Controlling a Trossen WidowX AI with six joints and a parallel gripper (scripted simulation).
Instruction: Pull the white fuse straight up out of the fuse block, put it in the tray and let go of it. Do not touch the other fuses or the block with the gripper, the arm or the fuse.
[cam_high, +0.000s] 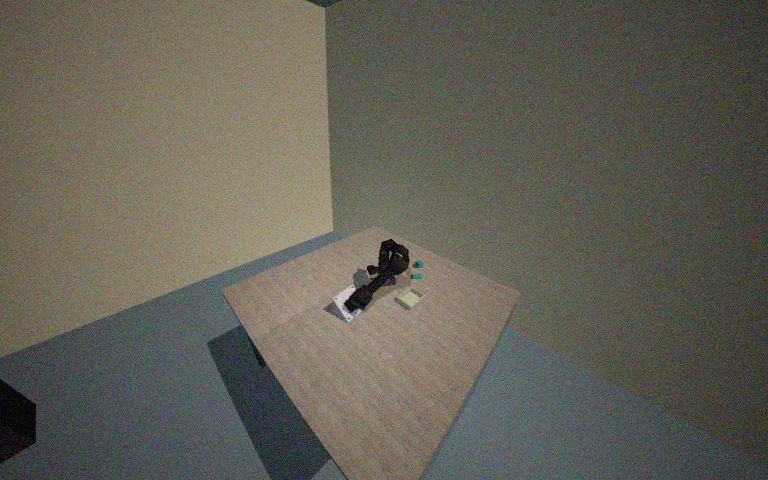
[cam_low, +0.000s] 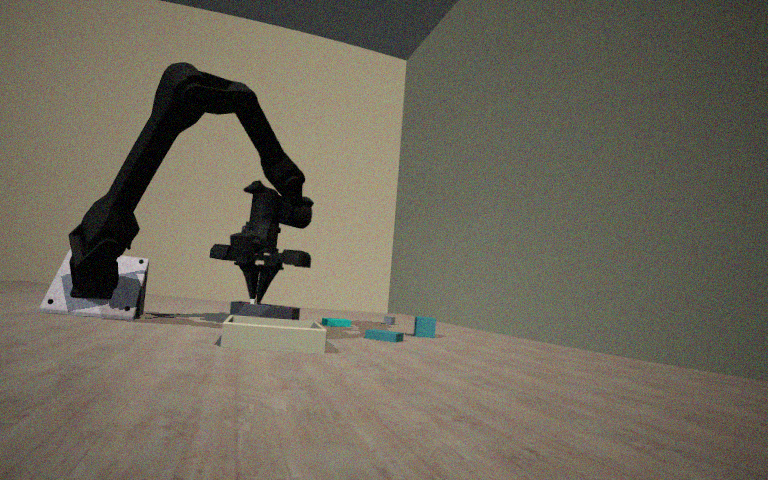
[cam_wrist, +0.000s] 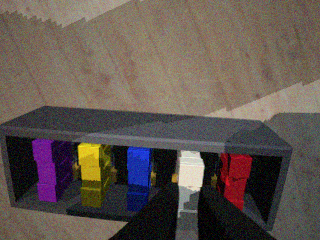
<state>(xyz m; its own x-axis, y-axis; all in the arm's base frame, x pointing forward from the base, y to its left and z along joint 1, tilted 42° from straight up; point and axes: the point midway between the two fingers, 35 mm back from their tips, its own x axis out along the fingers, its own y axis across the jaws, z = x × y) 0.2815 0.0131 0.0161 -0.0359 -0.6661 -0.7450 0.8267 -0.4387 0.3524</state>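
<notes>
Right now the red fuse is 20 mm behind my gripper tip, 10 mm to the left of it and 20 mm below it. From my gripper tip the other things lie so: white fuse: 10 mm below; blue fuse: 20 mm ahead, 10 mm to the right, 20 mm below; yellow fuse: 30 mm ahead, 20 mm to the right, 20 mm below.
</notes>
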